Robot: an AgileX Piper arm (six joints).
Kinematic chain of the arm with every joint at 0, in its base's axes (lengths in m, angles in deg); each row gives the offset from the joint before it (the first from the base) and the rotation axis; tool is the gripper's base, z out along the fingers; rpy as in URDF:
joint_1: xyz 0 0 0.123 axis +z
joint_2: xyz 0 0 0 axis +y
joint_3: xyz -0.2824 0 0.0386 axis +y
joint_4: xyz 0.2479 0 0.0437 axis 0.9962 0 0.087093
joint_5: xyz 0 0 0 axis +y
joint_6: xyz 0.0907 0 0.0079 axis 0.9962 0 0.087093
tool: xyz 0 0 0 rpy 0 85.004 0
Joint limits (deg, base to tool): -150..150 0..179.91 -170..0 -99.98..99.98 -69.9..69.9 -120..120
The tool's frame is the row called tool.
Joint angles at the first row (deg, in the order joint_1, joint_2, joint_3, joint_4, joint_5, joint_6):
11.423 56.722 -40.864 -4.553 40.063 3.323
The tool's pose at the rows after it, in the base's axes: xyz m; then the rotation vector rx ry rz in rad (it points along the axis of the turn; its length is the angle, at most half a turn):
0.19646 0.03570 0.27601 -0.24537 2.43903 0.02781
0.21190 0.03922 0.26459 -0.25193 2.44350 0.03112
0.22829 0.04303 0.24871 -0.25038 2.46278 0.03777
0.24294 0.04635 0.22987 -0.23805 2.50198 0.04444
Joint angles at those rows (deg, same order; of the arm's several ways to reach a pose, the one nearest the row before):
11.423 60.270 -40.864 -4.177 36.166 2.423
11.422 64.523 -40.864 -4.161 32.188 2.383
11.424 69.596 -40.863 -4.050 28.176 2.724
11.424 74.921 -40.968 -3.984 25.098 3.614

